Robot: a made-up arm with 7 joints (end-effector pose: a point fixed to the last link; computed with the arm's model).
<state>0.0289 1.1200 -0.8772 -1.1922 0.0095 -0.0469 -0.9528</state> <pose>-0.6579 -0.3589 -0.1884 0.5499 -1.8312 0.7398</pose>
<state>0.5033 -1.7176 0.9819 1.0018 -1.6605 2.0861 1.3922</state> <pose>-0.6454 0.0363 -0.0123 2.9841 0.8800 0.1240</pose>
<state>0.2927 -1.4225 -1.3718 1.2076 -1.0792 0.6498 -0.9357</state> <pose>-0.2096 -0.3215 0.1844 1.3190 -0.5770 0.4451</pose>
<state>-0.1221 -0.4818 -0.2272 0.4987 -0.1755 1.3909 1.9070</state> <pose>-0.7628 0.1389 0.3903 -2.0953 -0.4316 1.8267</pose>
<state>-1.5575 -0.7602 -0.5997 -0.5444 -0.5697 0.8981 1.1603</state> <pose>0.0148 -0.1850 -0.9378 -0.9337 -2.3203 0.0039</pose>
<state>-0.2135 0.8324 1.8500 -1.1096 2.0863 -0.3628 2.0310</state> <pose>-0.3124 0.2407 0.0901 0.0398 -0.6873 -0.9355</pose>
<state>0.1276 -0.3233 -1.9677 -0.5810 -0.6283 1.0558 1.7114</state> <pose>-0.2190 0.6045 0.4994 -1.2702 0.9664 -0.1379</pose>
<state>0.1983 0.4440 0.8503 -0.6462 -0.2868 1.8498 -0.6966</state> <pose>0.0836 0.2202 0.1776 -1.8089 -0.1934 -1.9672</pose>
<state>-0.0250 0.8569 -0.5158 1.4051 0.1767 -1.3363 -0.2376</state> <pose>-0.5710 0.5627 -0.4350 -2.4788 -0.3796 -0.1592</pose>
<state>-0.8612 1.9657 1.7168 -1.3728 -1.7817 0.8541 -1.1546</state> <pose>0.2104 -0.3567 0.0626 0.7792 -1.0114 1.8513</pose>
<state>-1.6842 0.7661 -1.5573 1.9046 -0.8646 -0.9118 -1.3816</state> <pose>0.3104 0.2615 -0.5450 -1.9133 -1.7448 -0.7023</pose>
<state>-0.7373 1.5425 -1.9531 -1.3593 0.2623 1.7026 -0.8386</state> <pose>-0.3490 -0.0876 -0.1837 -1.4364 -0.7352 2.1900</pose>
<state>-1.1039 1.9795 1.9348 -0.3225 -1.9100 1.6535 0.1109</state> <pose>0.0645 0.4036 0.2303 0.4065 -0.1366 -2.6920</pose>
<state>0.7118 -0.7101 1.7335 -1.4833 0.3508 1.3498 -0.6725</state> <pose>-0.1534 0.4647 0.2542 -1.4450 0.2259 -0.1249</pose>
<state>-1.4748 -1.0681 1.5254 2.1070 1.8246 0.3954 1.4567</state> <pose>0.0413 0.5308 -0.4464 -1.4869 -0.0280 -0.1949</pose>
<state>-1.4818 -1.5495 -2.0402 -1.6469 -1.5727 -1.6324 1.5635</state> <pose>-0.4905 0.2594 -0.3394 -2.5380 -0.4989 1.2842</pose>
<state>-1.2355 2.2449 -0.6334 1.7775 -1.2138 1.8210 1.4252</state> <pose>0.3687 -0.2427 -0.7573 0.6282 2.9896 0.7209</pose>
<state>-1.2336 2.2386 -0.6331 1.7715 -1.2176 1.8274 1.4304</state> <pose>0.3672 -0.2355 -0.7601 -0.6194 -2.9826 -0.7331</pose>
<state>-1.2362 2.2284 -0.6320 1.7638 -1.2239 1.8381 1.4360</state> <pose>0.3698 -0.2251 -0.7631 -0.6057 -2.9700 -0.7531</pose>
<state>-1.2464 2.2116 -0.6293 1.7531 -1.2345 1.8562 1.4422</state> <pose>0.3791 -0.2090 -0.7662 -0.5855 -2.9563 -0.7882</pose>
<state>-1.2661 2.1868 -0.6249 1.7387 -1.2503 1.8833 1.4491</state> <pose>0.3966 -0.1862 -0.7687 -0.5566 -2.9409 -0.8402</pose>
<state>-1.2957 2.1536 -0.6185 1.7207 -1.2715 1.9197 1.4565</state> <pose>0.4218 -0.1566 -0.7699 -0.5185 -2.9224 -0.9075</pose>
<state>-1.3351 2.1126 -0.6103 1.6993 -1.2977 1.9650 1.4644</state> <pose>0.4537 -0.1210 -0.7682 -0.4712 -2.9002 -0.9860</pose>
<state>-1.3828 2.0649 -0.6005 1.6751 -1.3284 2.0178 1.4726</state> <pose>0.4898 -0.0808 -0.7629 -0.4154 -2.8730 -1.0693</pose>
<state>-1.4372 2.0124 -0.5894 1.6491 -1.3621 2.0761 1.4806</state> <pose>0.5279 -0.0384 -0.7532 -0.3538 -2.8422 -1.1505</pose>
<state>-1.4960 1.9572 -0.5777 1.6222 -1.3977 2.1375 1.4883</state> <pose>0.5655 0.0039 -0.7393 -0.2890 -2.8094 -1.2236</pose>
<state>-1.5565 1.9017 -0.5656 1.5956 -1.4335 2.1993 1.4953</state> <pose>0.6005 0.0439 -0.7223 -0.2251 -2.7770 -1.2842</pose>
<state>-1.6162 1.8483 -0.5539 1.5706 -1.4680 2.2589 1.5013</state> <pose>0.6321 0.0795 -0.7033 -0.1655 -2.7481 -1.3310</pose>
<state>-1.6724 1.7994 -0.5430 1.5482 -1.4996 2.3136 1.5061</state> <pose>0.6594 0.1095 -0.6840 -0.1131 -2.7247 -1.3644</pose>
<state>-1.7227 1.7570 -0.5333 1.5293 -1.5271 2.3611 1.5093</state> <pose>0.6825 0.1333 -0.6657 -0.0698 -2.7082 -1.3865</pose>
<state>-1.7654 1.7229 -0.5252 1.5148 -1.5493 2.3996 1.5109</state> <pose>0.7017 0.1509 -0.6494 -0.0364 -2.6987 -1.4011</pose>
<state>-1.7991 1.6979 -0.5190 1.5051 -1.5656 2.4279 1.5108</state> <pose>0.7173 0.1627 -0.6358 -0.0125 -2.6957 -1.4108</pose>
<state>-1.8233 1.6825 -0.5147 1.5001 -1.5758 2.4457 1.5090</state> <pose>0.7297 0.1692 -0.6254 0.0024 -2.6981 -1.4181</pose>
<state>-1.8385 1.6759 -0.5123 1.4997 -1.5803 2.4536 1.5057</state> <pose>0.7393 0.1713 -0.6179 0.0096 -2.7049 -1.4247</pose>
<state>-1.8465 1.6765 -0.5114 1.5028 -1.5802 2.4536 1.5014</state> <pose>0.7467 0.1698 -0.6128 0.0107 -2.7148 -1.4311</pose>
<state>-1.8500 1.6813 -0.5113 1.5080 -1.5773 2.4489 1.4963</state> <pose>0.7528 0.1663 -0.6094 0.0081 -2.7266 -1.4373</pose>
